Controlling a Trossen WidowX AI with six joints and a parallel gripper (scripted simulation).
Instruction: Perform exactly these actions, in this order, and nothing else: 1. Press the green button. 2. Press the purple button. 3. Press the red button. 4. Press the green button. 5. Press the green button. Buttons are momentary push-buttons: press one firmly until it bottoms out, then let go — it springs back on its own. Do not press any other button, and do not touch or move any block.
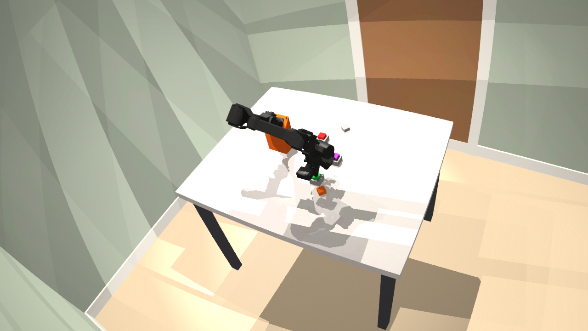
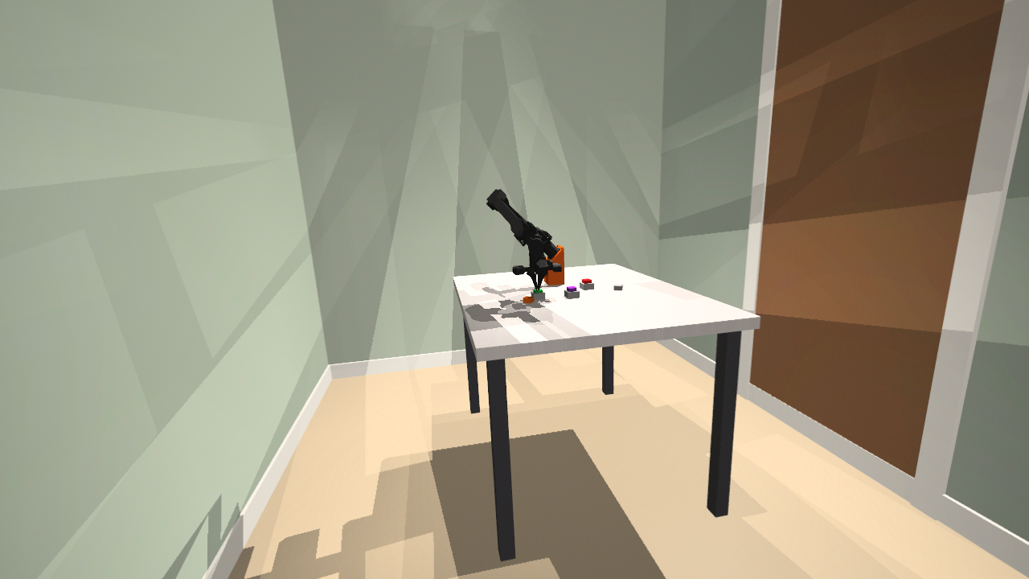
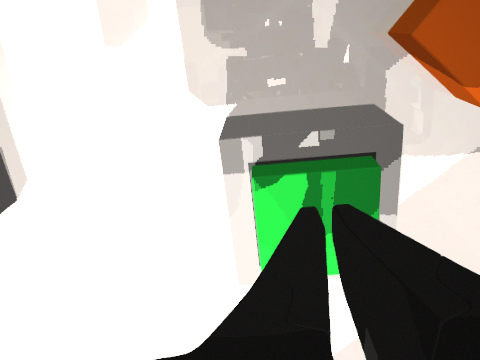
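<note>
The green button lies 1 cm below my gripper tip. From my gripper tip the other things lie so: purple button: 13 cm to the left, 2 cm ahead; small orange block: 5 cm to the right, 5 cm ahead, 2 cm below; red button: 24 cm to the left, 10 cm behind.
</note>
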